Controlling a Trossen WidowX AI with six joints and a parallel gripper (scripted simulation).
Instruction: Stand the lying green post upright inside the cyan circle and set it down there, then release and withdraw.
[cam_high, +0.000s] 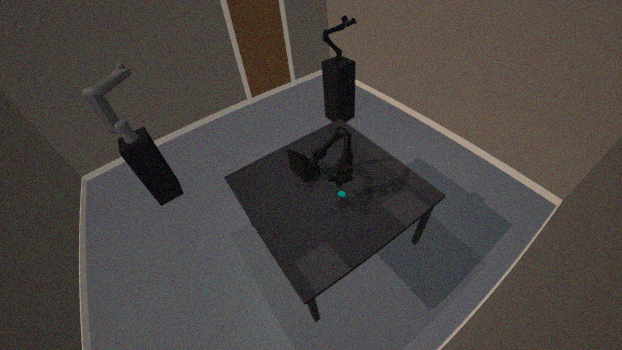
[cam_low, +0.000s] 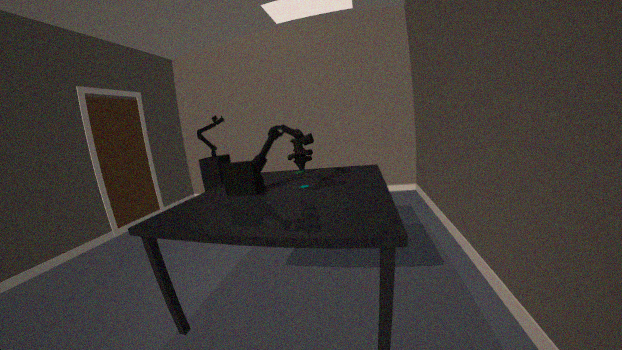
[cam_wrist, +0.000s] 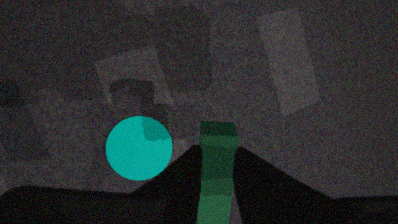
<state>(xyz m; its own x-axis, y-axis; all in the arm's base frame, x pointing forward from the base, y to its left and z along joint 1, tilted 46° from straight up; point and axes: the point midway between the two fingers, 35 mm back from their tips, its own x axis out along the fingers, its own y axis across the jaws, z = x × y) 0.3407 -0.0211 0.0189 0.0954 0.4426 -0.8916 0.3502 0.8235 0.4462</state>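
The cyan circle lies 11 cm below my gripper tip, 4 cm to the left of it and 1 cm behind it. The rest, counted from my gripper tip: green post: 2 cm behind, 1 cm to the left, 1 cm below.
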